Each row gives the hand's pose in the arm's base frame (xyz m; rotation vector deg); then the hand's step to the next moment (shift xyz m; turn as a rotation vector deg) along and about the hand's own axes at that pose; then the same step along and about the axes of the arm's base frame.
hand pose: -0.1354 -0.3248 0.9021 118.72 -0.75 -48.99
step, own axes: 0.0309 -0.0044 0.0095 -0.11 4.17 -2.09
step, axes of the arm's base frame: 0.0169 -0.0136 -0.0244 2.33 -1.05 3.90
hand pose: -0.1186 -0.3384 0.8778 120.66 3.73 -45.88
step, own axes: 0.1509 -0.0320 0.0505 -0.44 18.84 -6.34
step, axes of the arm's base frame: 0.0832 -0.0522 -0.1292 8.96 -7.06 16.28
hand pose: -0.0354 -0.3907 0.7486 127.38 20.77 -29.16
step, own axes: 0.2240 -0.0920 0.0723 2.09 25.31 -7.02
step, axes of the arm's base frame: 0.1410 0.0226 -0.2085 14.04 -10.40 19.72
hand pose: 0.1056 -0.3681 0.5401 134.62 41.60 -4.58
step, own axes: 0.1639 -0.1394 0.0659 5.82 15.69 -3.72
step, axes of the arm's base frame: 0.0742 0.1247 -0.1720 12.60 -4.67 10.65
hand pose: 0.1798 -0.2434 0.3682 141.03 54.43 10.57
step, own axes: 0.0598 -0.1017 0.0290 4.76 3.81 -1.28
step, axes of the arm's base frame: -0.0072 0.0928 -0.0781 5.45 1.23 2.75
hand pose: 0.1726 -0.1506 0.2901 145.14 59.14 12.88
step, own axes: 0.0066 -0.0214 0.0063 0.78 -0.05 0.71
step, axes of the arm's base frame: -0.0070 0.0167 -0.0146 0.73 0.37 -0.67
